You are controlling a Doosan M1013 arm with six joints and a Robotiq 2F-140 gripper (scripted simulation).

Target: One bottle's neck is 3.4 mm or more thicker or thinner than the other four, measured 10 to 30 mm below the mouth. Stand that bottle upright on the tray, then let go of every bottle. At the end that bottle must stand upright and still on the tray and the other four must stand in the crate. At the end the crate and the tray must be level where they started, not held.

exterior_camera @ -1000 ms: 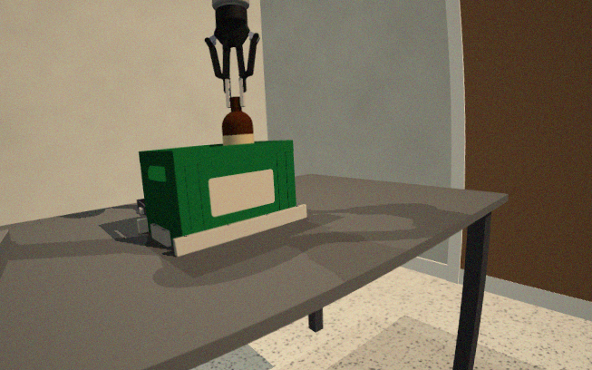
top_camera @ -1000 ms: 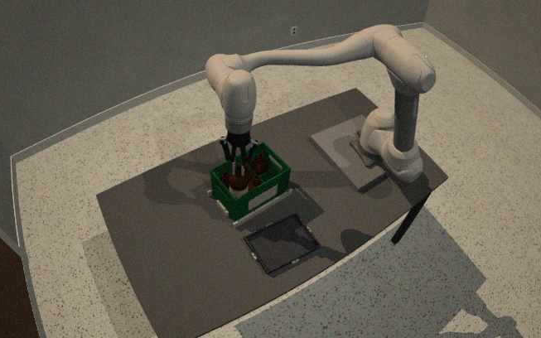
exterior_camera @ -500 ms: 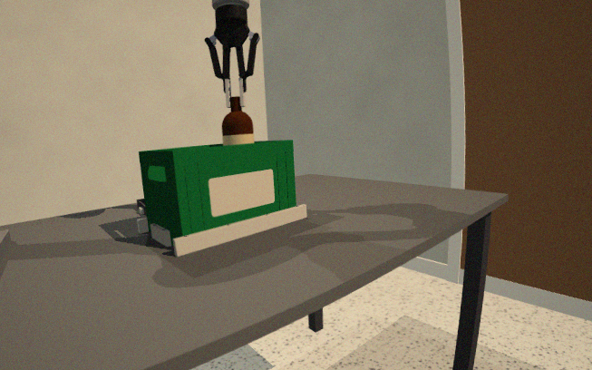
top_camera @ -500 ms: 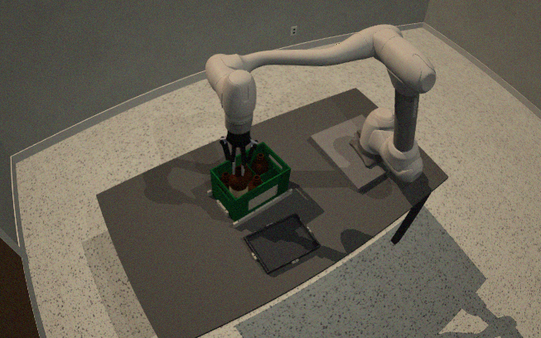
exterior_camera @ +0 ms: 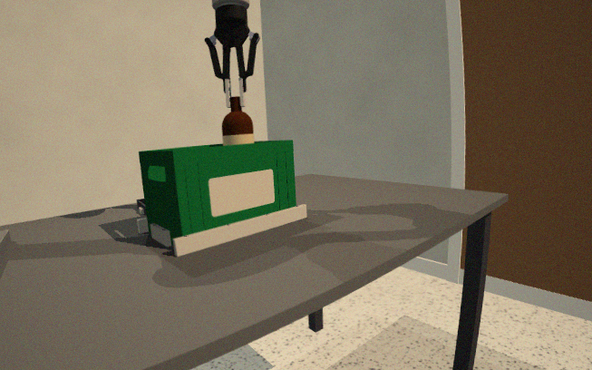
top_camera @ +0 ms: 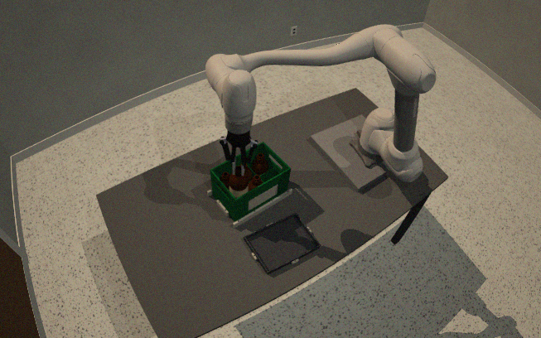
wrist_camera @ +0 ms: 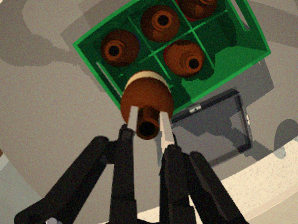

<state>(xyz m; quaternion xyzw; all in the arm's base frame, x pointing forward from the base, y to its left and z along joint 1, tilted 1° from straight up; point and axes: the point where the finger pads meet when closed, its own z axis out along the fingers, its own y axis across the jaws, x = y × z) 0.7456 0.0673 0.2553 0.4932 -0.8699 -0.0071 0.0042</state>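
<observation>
My gripper is now 90 mm above the bottle. Also, from my hand: crate 210 mm below, 70 mm behind, 60 mm to the right; then black tray 280 mm below, 220 mm to the left, 100 mm behind.
</observation>
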